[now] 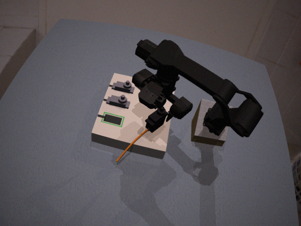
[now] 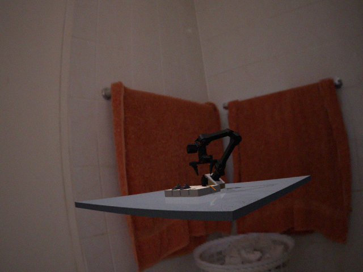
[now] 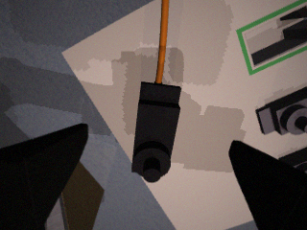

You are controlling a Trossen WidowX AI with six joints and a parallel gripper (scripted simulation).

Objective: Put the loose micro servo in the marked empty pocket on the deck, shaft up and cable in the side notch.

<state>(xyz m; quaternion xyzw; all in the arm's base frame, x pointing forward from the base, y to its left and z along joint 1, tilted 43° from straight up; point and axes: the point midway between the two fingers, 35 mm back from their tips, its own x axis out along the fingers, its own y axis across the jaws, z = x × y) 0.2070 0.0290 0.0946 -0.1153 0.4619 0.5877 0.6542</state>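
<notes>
Right now the beige deck is 20 mm ahead of my gripper tip, 70 mm to the right of it and 100 mm below it.
</notes>
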